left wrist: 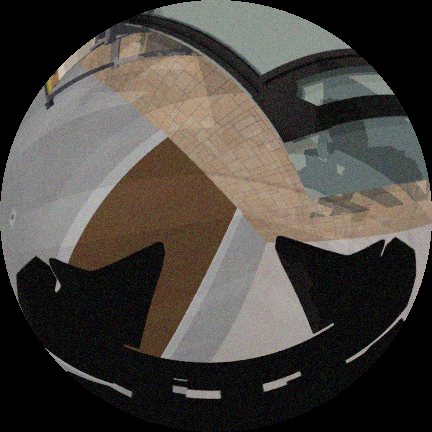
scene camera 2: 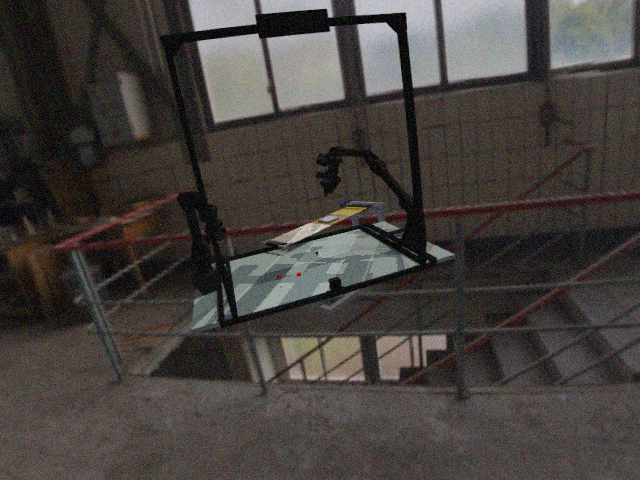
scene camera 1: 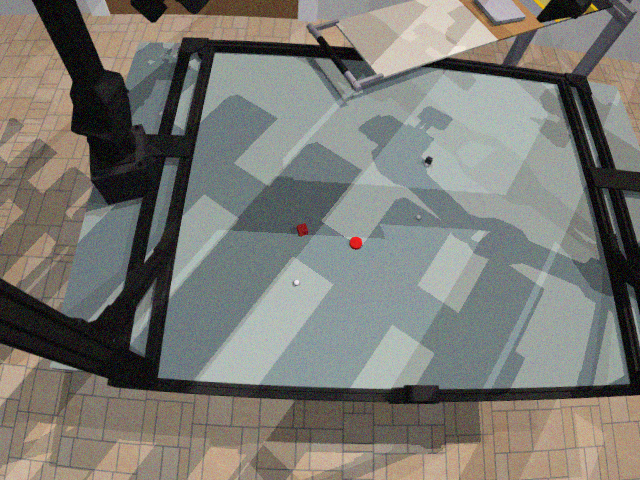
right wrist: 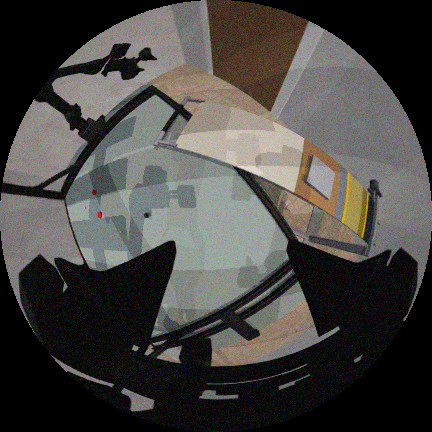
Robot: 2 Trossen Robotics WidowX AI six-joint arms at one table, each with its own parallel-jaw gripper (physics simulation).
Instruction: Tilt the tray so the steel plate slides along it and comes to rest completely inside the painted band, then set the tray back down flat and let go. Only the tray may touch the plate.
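Note:
The tray point(scene camera 1: 392, 31) point(scene camera 2: 299, 235) point(right wrist: 220, 135), a long board with cream and wood-coloured parts and grey end handles, reaches past the table's far edge. It looks sloped in scene camera 2. The square grey steel plate point(scene camera 1: 500, 11) point(scene camera 2: 328, 219) point(right wrist: 321, 176) lies on its wood-coloured part. The yellow painted band point(scene camera 2: 348, 210) point(right wrist: 356, 205) is farther along; a grey-blue strip separates it from the plate. My left gripper point(left wrist: 220, 245) is open and empty, away from the tray at the left. My right gripper point(right wrist: 233, 246) is open and empty, raised above the tray.
On the glass table are a red cube point(scene camera 1: 302, 229) point(right wrist: 94, 192), a red disc point(scene camera 1: 355, 242) point(right wrist: 99, 215), a small black block point(scene camera 1: 428, 160) point(right wrist: 146, 215) and small white balls point(scene camera 1: 296, 282) point(scene camera 1: 418, 217). A black frame point(scene camera 1: 284, 390) borders the table; uprights point(scene camera 2: 412, 129) stand at the sides.

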